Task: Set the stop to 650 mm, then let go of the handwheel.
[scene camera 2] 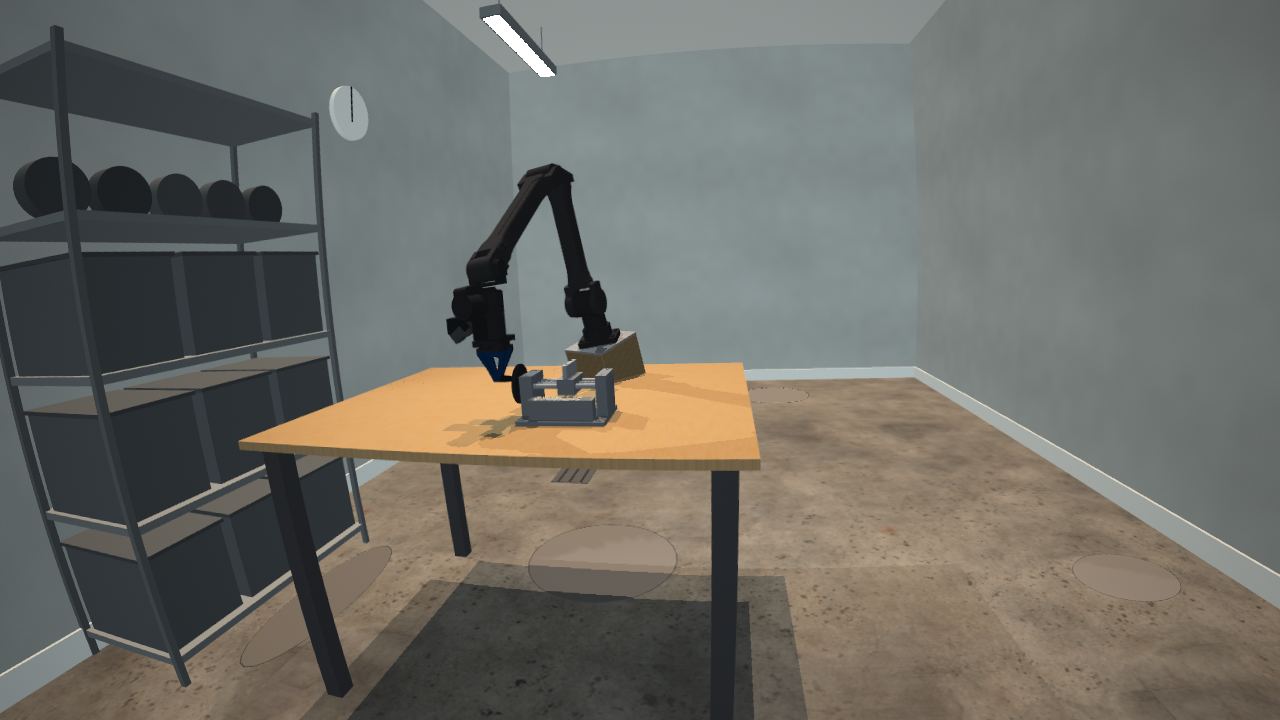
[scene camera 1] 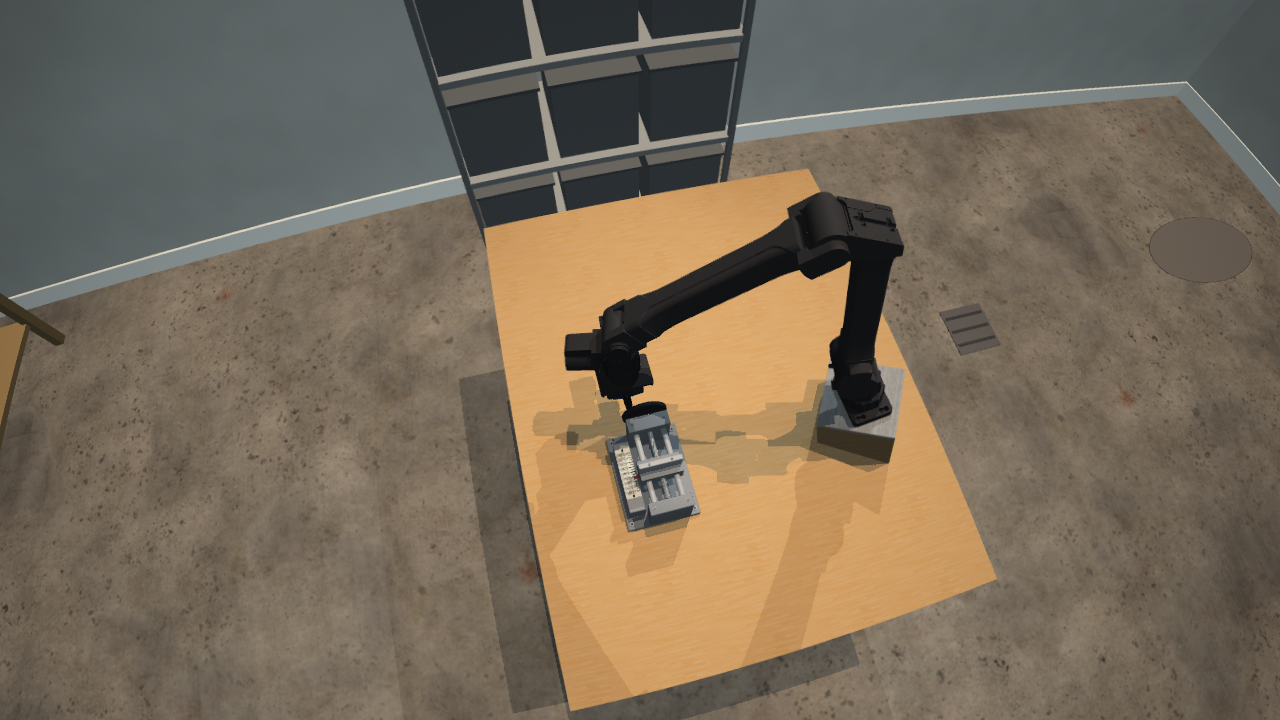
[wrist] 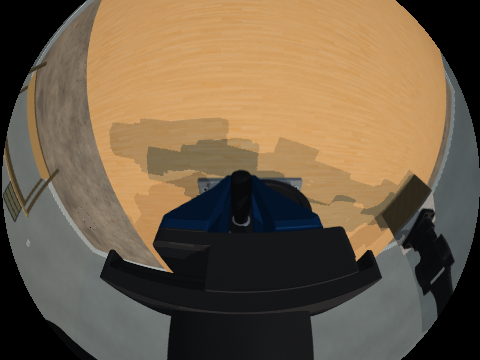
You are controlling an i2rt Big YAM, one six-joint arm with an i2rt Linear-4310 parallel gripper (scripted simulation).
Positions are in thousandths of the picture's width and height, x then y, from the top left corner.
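I can see my gripper in the wrist view (503, 507), and the same gripper appears in scene camera 1 (489, 548) and in scene camera 2 (389, 530).
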